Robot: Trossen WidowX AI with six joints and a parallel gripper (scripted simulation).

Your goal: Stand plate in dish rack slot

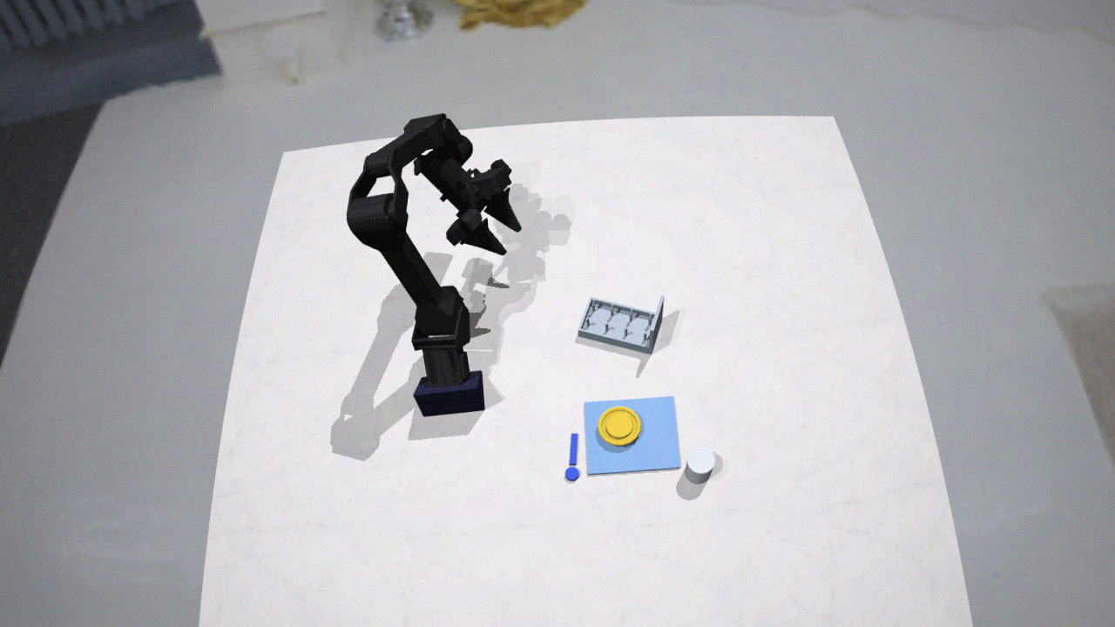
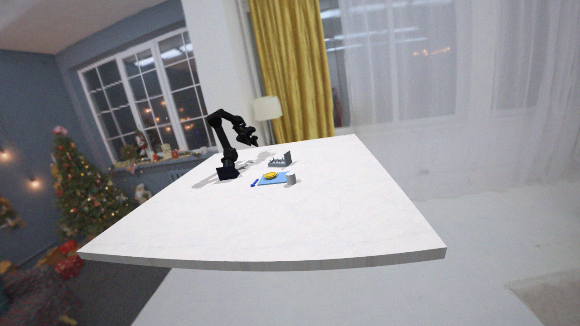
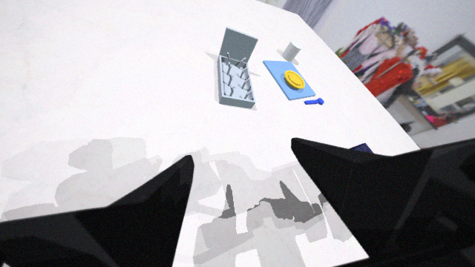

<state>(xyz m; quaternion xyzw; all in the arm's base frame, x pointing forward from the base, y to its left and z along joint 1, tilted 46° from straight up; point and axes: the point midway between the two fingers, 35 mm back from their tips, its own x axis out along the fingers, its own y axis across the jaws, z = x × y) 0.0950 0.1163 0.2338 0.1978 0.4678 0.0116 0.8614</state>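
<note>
My gripper tip is 31 cm to the left of the yellow plate, 18 cm short of it and 10 cm above it. Also, from my gripper tip: light blue mat 32 cm to the right, 20 cm ahead, 11 cm below; blue spoon 36 cm to the right, 11 cm below, 10 cm ahead; grey dish rack 18 cm ahead, 11 cm to the right, 9 cm below.
</note>
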